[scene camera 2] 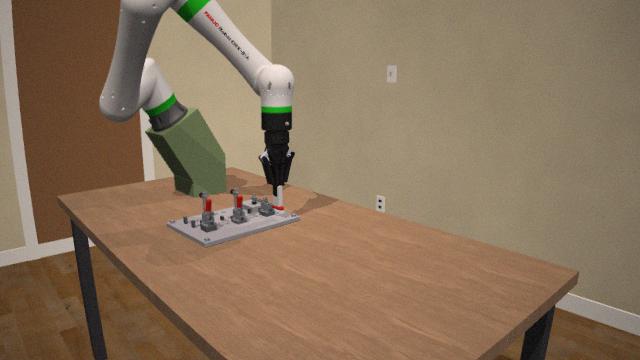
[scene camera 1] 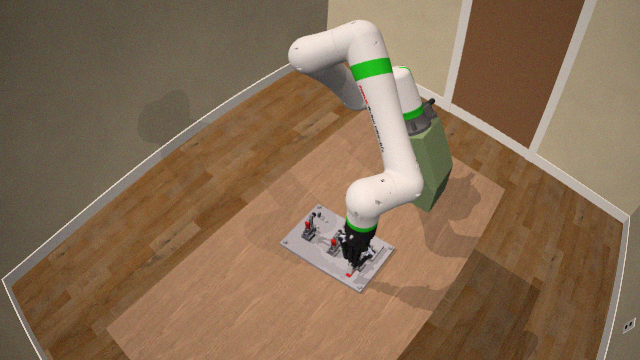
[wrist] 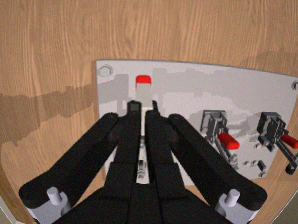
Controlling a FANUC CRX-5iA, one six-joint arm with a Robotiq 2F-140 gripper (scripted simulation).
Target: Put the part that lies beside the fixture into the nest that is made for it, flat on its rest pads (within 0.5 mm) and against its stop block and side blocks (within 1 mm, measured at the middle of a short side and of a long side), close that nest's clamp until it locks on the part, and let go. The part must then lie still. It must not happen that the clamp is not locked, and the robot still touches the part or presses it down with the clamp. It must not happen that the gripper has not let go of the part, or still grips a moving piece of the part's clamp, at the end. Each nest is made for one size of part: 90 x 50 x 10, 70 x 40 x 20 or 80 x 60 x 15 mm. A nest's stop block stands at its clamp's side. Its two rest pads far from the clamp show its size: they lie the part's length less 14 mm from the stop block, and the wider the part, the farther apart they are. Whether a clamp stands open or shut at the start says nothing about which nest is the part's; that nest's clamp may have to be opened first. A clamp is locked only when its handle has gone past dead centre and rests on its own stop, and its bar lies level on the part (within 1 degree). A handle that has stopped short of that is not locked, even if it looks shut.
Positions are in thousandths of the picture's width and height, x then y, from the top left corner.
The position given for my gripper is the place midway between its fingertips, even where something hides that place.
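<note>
Plate (scene camera 1: 491,701). My gripper (scene camera 2: 434,571), with the plate (scene camera 2: 354,643). Gripper again (wrist: 482,422), plate too (wrist: 629,395).
</note>
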